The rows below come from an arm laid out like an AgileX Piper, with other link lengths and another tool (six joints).
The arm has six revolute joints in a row. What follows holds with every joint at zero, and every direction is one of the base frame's. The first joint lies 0.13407 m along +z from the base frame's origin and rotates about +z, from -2.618 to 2.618 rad. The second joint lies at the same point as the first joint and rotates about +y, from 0 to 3.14 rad. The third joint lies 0.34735 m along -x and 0.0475 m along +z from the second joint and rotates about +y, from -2.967 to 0 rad. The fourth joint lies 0.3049 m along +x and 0.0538 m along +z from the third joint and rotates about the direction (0.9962, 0, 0.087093), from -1.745 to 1.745 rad. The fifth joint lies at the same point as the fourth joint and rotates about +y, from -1.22 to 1.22 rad. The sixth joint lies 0.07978 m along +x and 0.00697 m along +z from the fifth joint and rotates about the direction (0.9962, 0, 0.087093), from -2.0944 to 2.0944 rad. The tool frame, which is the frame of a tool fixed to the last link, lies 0.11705 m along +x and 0.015 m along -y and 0.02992 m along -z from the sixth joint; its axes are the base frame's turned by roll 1.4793, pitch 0.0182 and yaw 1.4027 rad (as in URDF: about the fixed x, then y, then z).
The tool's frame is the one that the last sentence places.
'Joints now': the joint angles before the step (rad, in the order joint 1, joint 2, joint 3, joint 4, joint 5, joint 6). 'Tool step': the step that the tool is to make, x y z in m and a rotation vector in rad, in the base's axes. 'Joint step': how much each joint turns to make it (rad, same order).
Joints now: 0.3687 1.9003 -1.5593 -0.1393 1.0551 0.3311
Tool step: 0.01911 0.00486 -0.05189 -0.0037 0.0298 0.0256
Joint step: -0.0081 0.1055 0.0044 0.0111 -0.0846 -0.0274
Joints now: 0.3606 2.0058 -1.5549 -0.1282 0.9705 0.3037
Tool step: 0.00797 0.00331 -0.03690 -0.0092 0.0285 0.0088
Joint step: 0.0000 0.0744 0.0000 0.0000 -0.0453 -0.0036
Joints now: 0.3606 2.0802 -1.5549 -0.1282 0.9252 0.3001
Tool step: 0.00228 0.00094 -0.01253 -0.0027 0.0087 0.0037
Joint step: 0.0000 0.0249 0.0000 0.0001 -0.0161 -0.0020
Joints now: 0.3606 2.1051 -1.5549 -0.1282 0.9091 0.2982
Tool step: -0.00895 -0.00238 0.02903 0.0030 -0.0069 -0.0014
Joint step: 0.0017 -0.0593 0.0022 0.0043 0.0495 -0.0044
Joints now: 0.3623 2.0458 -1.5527 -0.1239 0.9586 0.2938
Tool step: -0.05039 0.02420 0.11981 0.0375 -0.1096 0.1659
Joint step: 0.0910 -0.2540 0.0000 0.0224 0.1299 -0.0992
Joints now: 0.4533 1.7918 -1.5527 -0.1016 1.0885 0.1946
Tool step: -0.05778 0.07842 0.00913 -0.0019 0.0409 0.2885
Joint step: 0.2043 -0.0242 0.0000 0.0523 0.0532 -0.1007
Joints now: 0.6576 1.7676 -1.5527 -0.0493 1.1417 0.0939
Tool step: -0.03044 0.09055 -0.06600 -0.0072 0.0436 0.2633
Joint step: 0.1763 0.1459 0.0000 0.0526 -0.1111 -0.0989
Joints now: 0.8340 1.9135 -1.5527 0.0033 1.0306 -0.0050
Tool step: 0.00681 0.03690 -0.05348 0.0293 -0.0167 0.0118
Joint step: 0.0369 0.1126 0.0000 -0.0004 -0.1456 0.0258
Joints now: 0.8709 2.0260 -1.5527 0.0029 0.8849 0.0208
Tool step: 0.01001 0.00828 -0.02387 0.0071 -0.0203 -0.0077
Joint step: 0.0000 0.0492 0.0000 -0.0173 -0.0677 0.0157
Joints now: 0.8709 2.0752 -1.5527 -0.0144 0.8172 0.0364
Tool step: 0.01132 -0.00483 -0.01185 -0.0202 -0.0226 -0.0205
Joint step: -0.0106 0.0247 -0.0001 -0.0450 -0.0231 0.0317
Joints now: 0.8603 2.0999 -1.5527 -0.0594 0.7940 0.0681
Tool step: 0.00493 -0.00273 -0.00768 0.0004 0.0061 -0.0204
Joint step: -0.0119 0.0148 0.0001 0.0022 -0.0108 0.0085
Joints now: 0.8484 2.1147 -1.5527 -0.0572 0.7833 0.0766
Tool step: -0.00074 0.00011 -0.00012 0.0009 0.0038 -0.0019
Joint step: 0.0000 0.0000 0.0000 0.0039 0.0018 0.0000
